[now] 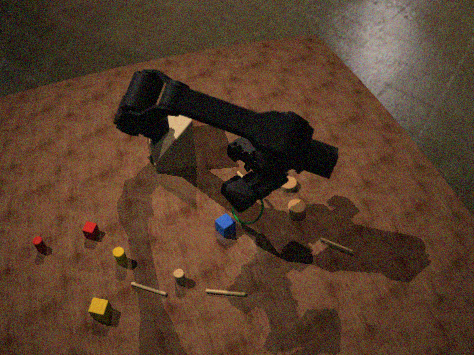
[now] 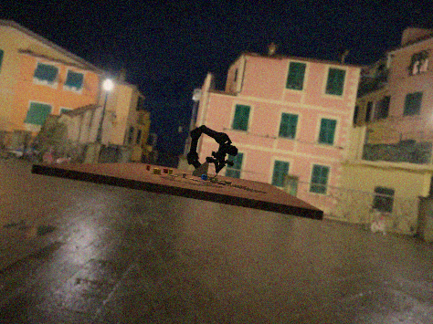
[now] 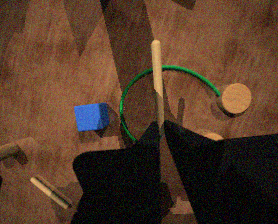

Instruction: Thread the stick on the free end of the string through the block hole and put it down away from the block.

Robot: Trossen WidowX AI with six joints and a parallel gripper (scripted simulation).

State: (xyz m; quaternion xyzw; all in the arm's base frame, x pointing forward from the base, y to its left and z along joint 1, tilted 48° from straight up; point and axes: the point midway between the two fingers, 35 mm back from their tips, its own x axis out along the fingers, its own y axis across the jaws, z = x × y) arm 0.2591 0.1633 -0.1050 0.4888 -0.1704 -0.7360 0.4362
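Right now the blue cube is 30 mm ahead of my gripper tip, 80 mm to the right of it and 40 mm below it. The rest, counted from my gripper tip: wooden peg: 140 mm ahead, 190 mm to the right, 40 mm below; then yellow cylinder: 70 mm ahead, 300 mm to the right, 40 mm below; then thin wooden stick: 10 mm behind, 10 mm to the right, 10 mm above.
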